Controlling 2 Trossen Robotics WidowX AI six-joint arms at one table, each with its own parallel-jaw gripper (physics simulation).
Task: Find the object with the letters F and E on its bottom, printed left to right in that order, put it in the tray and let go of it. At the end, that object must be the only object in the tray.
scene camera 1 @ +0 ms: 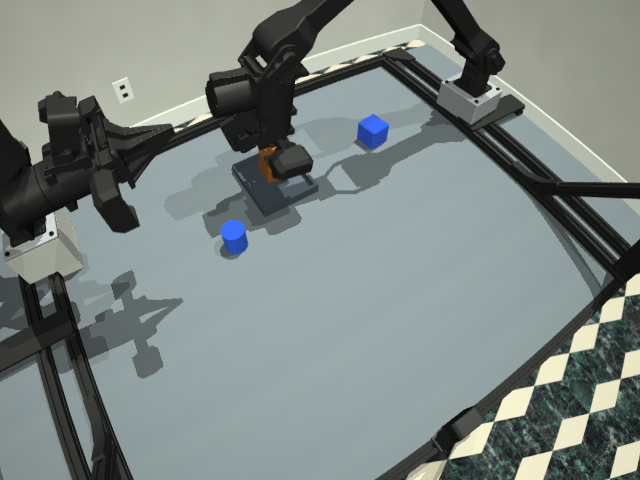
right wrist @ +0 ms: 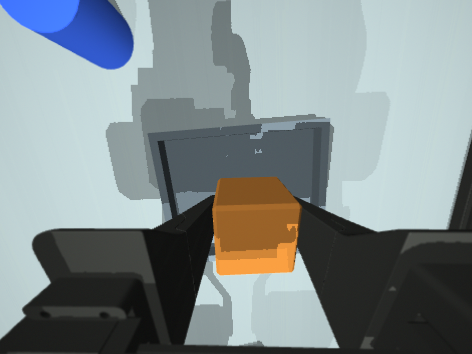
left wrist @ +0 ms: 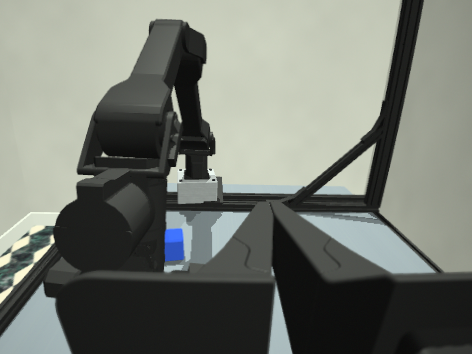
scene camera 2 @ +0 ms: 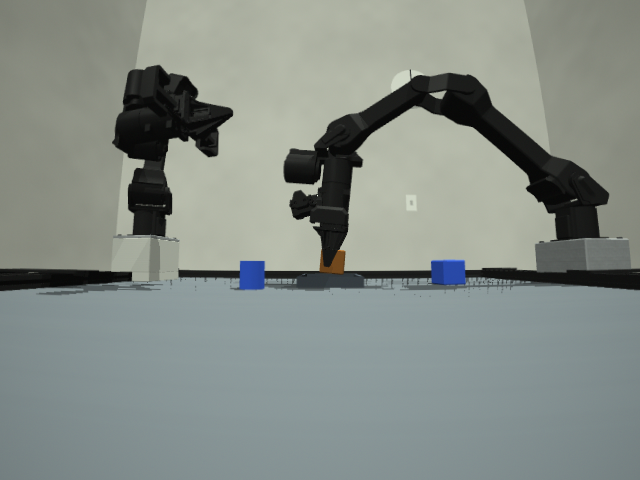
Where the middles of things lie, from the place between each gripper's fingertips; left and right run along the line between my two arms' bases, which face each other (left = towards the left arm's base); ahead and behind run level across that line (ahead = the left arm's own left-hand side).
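With respect to the orange cube [right wrist: 256,220], my right hand is 1 cm below it and 1 cm to the left of it. Tray [scene camera 1: 271,197]: 3 cm below my right hand. Blue cylinder [scene camera 2: 252,273]: 1 cm below my right hand, 11 cm behind it, 11 cm to the left of it. Going by its middle, the orange cube is nearer to my right hand than to my left hand; by its middle, the blue cylinder is likewise nearer to my right hand than to my left hand.
Relative to the blue cylinder, my left hand is 270 mm above it, 40 mm to the left of it and 20 mm short of it. Tray: 280 mm below my left hand, 120 mm ahead of it, 150 mm to the right of it. Orange cube: 250 mm below my left hand, 130 mm ahead of it, 150 mm to the right of it.
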